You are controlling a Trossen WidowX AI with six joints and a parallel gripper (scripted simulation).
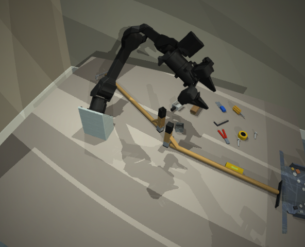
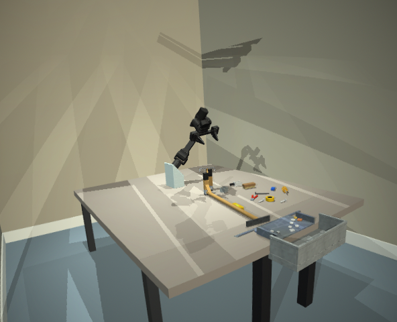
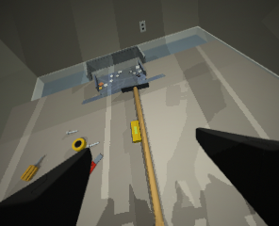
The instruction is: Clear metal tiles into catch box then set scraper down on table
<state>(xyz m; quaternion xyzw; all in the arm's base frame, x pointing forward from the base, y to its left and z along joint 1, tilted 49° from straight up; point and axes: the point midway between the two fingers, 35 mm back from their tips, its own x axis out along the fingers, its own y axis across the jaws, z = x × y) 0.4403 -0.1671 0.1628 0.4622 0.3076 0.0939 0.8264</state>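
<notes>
The long scraper is 15 cm ahead of my gripper tip, 1 cm to the right of it and 29 cm below it. The rest, counted from my gripper tip: small grey box 10 cm behind, 16 cm to the left, 35 cm below; then yellow spirit level 21 cm ahead, 2 cm to the left, 34 cm below; then hex key 10 cm ahead, 29 cm to the left, 35 cm below.
</notes>
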